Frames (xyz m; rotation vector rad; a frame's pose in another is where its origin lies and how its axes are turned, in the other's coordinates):
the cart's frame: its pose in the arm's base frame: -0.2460 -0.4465 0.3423 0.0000 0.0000 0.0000
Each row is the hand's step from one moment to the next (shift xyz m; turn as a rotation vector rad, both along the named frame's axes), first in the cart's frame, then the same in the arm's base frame.
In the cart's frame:
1: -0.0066 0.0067 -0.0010 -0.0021 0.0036 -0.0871
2: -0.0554 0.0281 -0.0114 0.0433 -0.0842 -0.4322
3: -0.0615 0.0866 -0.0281 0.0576 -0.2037 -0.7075
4: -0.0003 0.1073 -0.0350 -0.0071 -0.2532 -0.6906
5: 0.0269 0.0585 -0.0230 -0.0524 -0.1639 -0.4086
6: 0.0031 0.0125 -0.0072 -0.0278 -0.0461 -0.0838
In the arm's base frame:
1: -0.0066 0.0067 -0.0010 -0.0021 0.0036 -0.0871
2: -0.0554 0.0281 -0.0114 0.0433 -0.0842 -0.4322
3: -0.0615 0.0866 -0.0281 0.0576 -0.2037 -0.7075
4: -0.0003 0.1073 -0.0350 -0.0071 -0.2532 -0.6906
5: 0.0269 0.0585 -0.0230 -0.0524 -0.1639 -0.4086
6: 0.0031 0.0125 -0.0072 -0.0278 -0.0461 -0.0838

